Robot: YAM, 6 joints.
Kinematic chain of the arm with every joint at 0, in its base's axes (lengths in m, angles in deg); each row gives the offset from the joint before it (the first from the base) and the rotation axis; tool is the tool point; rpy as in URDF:
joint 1: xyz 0 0 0.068 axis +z
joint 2: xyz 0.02 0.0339 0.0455 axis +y
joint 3: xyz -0.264 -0.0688 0 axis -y
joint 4: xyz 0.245 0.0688 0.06 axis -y
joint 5: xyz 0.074 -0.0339 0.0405 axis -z
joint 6: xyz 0.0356 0 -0.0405 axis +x
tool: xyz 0 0 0 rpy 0 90 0
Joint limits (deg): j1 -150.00..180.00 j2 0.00..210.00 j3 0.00..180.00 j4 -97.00..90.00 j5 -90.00..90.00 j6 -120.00..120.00
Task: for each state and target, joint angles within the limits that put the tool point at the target. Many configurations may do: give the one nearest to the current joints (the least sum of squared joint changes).
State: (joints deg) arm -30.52 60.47 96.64 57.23 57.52 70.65
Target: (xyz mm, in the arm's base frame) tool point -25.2 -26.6 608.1
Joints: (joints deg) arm -19.04 50.79 91.39 59.55 69.60 70.65
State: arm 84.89 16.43 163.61 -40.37 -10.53 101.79
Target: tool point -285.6 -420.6 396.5
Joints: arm 56.63 21.02 166.43 -30.32 -11.56 101.79
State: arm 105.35 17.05 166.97 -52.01 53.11 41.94
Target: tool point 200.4 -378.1 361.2
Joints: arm 114.06 10.84 150.85 -74.05 54.19 41.94
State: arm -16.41 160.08 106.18 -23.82 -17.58 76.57
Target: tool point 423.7 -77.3 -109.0
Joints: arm -11.81 162.51 98.46 -27.23 -18.03 76.57
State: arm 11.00 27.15 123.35 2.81 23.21 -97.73
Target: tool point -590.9 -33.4 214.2
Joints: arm 2.16 1.70 153.37 12.51 18.22 -97.73
